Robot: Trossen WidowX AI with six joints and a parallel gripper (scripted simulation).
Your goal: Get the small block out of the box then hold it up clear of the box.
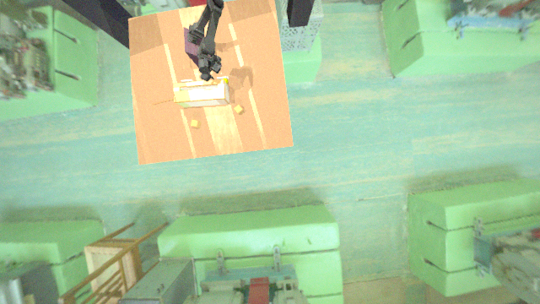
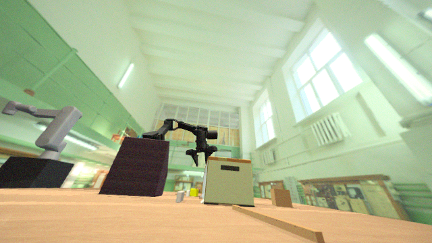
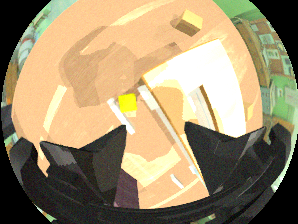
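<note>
My gripper tip is 130 mm above the yellow block, 30 mm to the right of it and 20 mm past it. Round my gripper tip: flat wooden strip (510 mm to the right, 140 mm below, 60 mm ahead); then pale box (150 mm to the right, 90 mm below, 40 mm ahead).
</note>
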